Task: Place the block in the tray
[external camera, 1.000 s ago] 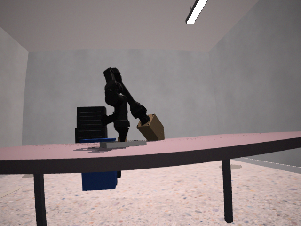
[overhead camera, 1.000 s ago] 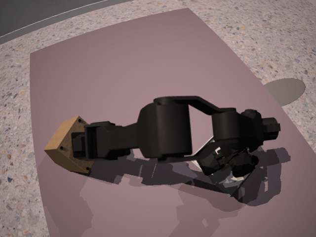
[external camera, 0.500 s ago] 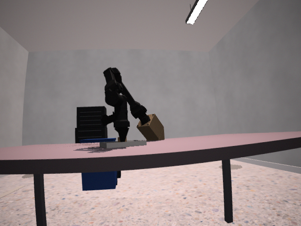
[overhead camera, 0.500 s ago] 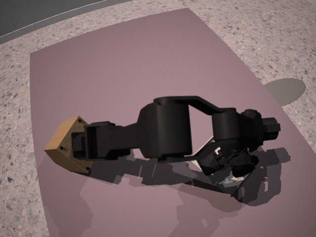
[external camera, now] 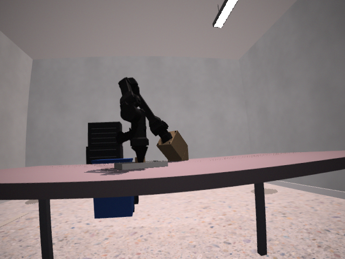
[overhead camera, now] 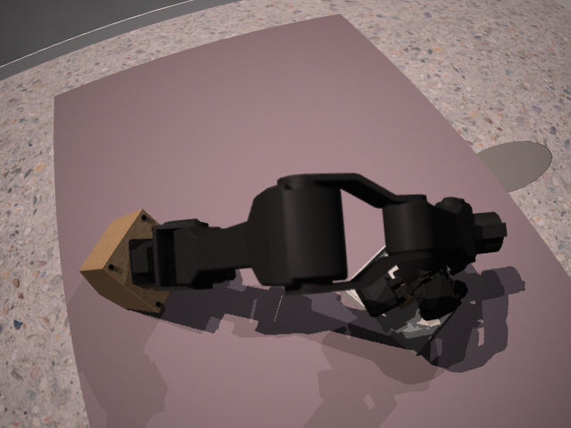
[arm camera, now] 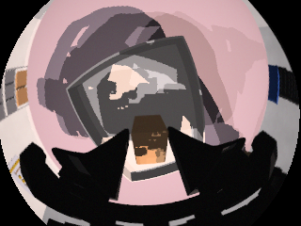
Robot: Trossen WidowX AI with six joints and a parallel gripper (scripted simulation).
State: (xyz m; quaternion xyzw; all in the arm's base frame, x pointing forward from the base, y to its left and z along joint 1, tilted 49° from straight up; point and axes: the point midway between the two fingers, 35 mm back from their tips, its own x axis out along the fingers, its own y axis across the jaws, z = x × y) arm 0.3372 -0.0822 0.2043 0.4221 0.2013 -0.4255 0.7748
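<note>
My gripper is now 20 mm above the brown block. Round my hand: white tray: 30 mm below.
</note>
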